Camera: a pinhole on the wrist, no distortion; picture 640 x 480 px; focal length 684.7 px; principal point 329.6 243.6 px. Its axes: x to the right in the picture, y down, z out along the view. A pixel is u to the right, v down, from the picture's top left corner.
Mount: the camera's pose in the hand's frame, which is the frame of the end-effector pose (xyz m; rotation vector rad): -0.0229 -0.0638 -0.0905 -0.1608 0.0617 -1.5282
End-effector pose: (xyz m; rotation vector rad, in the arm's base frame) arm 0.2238 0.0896 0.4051 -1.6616 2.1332 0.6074
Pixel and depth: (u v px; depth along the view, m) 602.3 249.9 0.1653
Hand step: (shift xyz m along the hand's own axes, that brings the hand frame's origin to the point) 0.0047 -0.1185 0.0766
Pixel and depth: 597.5 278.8 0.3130
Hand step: 0.0423 -0.1647 0.2238
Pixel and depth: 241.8 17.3 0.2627
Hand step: -0.0733 -0.0159 0.1794
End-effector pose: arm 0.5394 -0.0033 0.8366 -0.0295 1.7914 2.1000
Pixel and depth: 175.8 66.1 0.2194
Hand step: -0.0505 -0.0021 0.1314
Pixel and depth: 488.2 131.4 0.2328
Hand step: -0.0256 -0.1035 0.1482
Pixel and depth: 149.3 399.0 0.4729
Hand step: 0.1443 0.0953 0.3538
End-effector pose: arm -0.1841 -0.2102 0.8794 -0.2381 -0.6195 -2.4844
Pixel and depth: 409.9 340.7 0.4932
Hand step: 0.1181 -0.0865 0.3902
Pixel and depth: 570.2 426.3 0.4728
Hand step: 0.1756 -0.1939 0.3685
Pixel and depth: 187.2 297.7 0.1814
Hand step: 0.0151 -0.0137 0.0844
